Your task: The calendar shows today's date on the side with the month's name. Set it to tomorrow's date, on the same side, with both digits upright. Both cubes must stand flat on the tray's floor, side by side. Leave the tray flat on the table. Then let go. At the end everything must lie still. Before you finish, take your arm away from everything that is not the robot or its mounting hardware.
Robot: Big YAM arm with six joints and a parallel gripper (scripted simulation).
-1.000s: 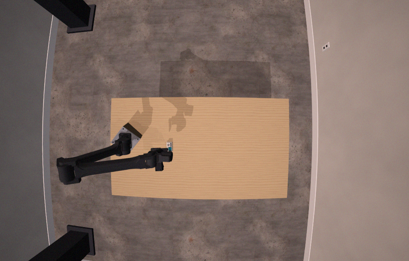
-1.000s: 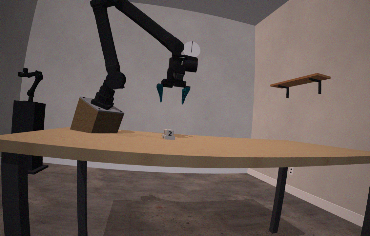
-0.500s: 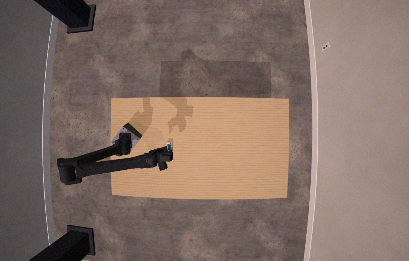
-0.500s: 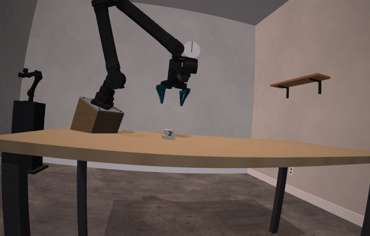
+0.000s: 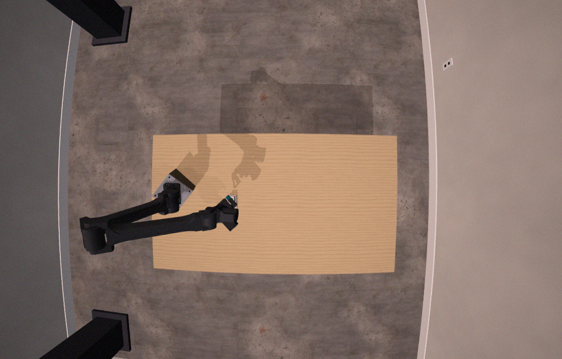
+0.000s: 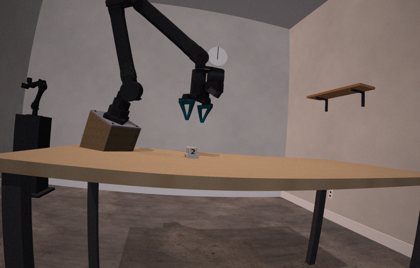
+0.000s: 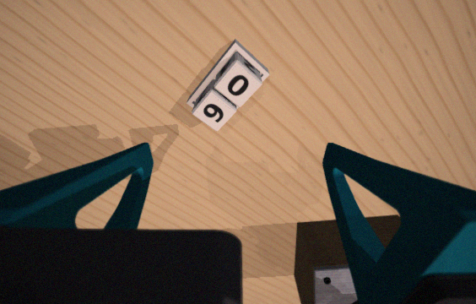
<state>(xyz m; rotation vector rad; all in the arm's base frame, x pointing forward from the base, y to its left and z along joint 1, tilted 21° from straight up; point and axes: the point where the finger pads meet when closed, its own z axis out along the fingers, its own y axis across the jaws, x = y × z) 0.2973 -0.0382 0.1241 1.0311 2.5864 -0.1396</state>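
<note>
Now: the cube 12 cm below my hand. Round my hand: white tray 2 cm to the left, 14 cm below.
</note>
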